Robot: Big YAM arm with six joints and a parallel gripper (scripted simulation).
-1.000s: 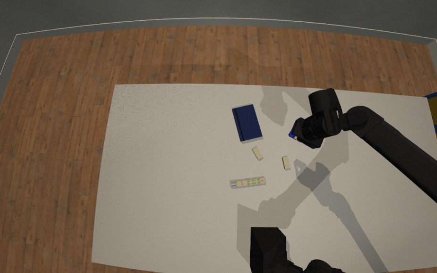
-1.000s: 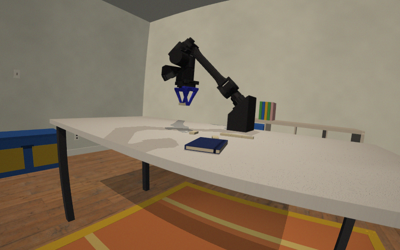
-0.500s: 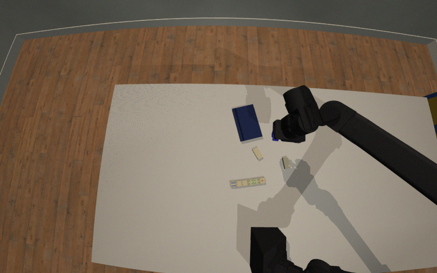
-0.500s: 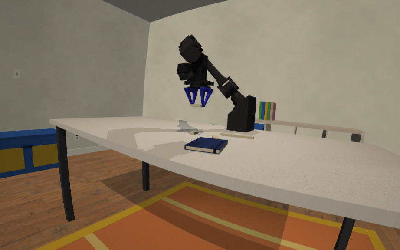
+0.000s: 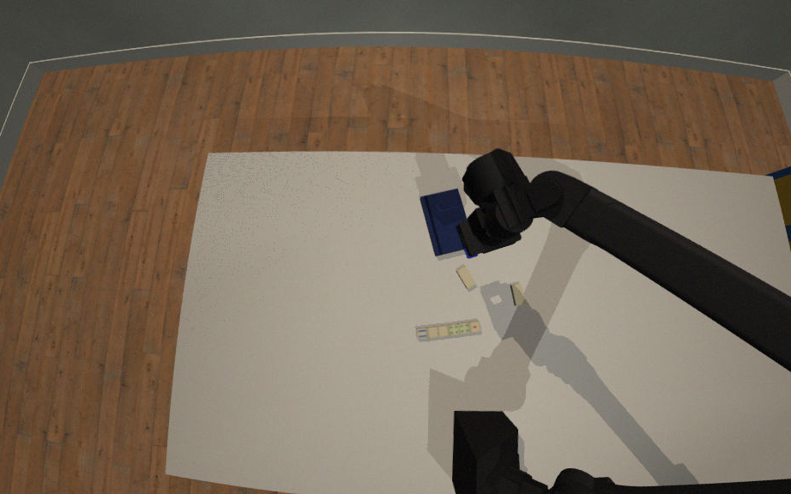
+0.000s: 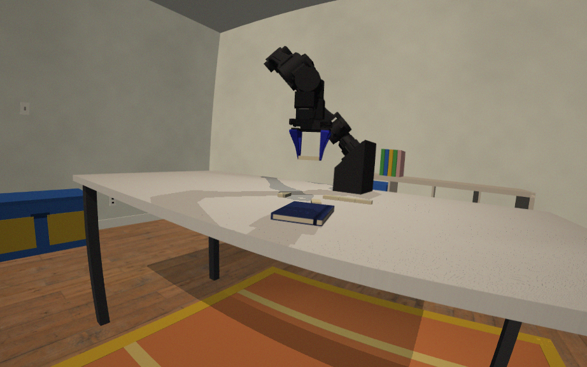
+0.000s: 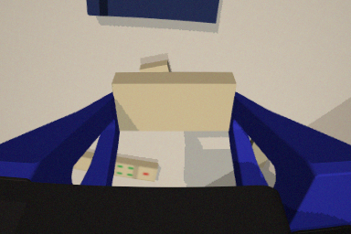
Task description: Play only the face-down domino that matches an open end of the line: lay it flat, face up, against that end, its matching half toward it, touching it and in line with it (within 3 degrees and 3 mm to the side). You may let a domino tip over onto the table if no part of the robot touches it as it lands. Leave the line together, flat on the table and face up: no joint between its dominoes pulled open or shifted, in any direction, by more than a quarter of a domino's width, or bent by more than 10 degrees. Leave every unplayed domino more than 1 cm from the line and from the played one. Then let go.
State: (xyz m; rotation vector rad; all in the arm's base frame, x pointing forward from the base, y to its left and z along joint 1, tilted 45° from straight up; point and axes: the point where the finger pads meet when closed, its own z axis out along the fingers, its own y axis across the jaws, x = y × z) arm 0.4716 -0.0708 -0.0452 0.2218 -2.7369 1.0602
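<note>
My hand is 8 cm short of the dark blue book, 3 cm to the right of it and 12 cm above it. Also, from my hand: domino: right at my hand.
</note>
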